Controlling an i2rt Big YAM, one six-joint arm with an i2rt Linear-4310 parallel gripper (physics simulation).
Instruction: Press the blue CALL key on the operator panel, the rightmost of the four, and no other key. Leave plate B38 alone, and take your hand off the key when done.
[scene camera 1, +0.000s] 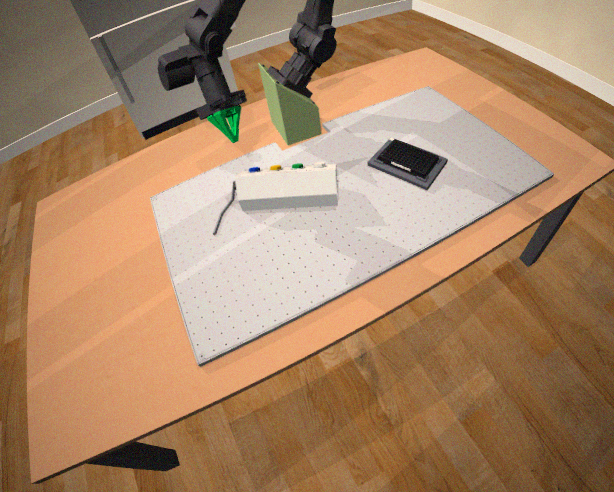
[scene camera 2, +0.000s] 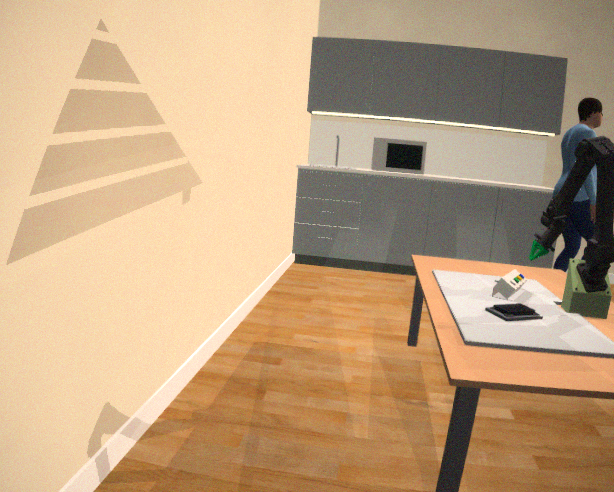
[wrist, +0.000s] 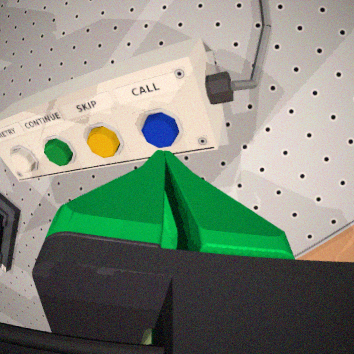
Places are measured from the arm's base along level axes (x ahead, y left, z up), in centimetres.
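Pixels of known places: gripper, fingertip midpoint: (scene camera 1: 235, 142) (scene camera 2: 529, 259) (wrist: 160, 162); arm's base at its link origin: (scene camera 1: 288, 84) (scene camera 2: 591, 277).
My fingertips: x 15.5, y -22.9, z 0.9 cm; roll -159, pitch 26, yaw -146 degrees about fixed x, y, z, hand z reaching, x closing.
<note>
For each thing: its middle in the pictures, then the offset to it from my fingertips. "spot": a spot on its surface instead. Level surfaces: height alone.
- operator panel at the middle of its body: (wrist: 91, 119) (scene camera 1: 287, 181) (scene camera 2: 511, 283) dx +9.3, dy +6.2, dz -9.4 cm
- yellow SKIP key at the middle of its body: (wrist: 103, 140) (scene camera 1: 275, 168) dx +6.0, dy +5.4, dz -7.2 cm
- green CONTINUE key at the middle of its body: (wrist: 58, 150) (scene camera 1: 297, 167) dx +8.9, dy +9.5, dz -7.2 cm
- white RETRY key at the middle of its body: (wrist: 23, 159) (scene camera 1: 319, 165) dx +11.7, dy +13.6, dz -7.2 cm
- black plate at the middle of its body: (scene camera 1: 408, 158) (scene camera 2: 514, 309) dx +18.6, dy +34.7, dz -11.7 cm
- pegboard at its surface level: dz -13.6 cm
- wooden table at its surface level: dz -14.9 cm
- grey cable at a spot on its surface: (wrist: 262, 50) (scene camera 1: 225, 206) spot: dx +2.9, dy -8.0, dz -13.0 cm
The operator panel (scene camera 1: 288, 190) (scene camera 2: 507, 287) (wrist: 197, 115) is a cream sloped box on the pegboard. Its blue CALL key (scene camera 1: 254, 169) (wrist: 160, 130) is the rightmost in the wrist view and is fully visible there. The yellow SKIP key (scene camera 1: 275, 168) (wrist: 103, 142), green CONTINUE key (scene camera 1: 297, 166) (wrist: 58, 152) and white RETRY key (scene camera 1: 320, 165) (wrist: 24, 160) follow to the left. My gripper (scene camera 1: 235, 140) (scene camera 2: 534, 258) (wrist: 160, 162) is shut and empty. Its green tips are in the air above and behind the panel, apart from the CALL key. The black plate (scene camera 1: 414, 157) (scene camera 2: 515, 310) lies in a dark tray.
The pegboard (scene camera 1: 266, 287) (scene camera 2: 492, 335) lies on the wooden table (scene camera 1: 92, 328) (scene camera 2: 458, 371). A grey cable (scene camera 1: 222, 212) (wrist: 262, 50) leaves the panel's CALL side. A green block (scene camera 1: 294, 117) (scene camera 2: 584, 302) stands at the arm's base. A person (scene camera 2: 576, 153) stands beyond the table.
</note>
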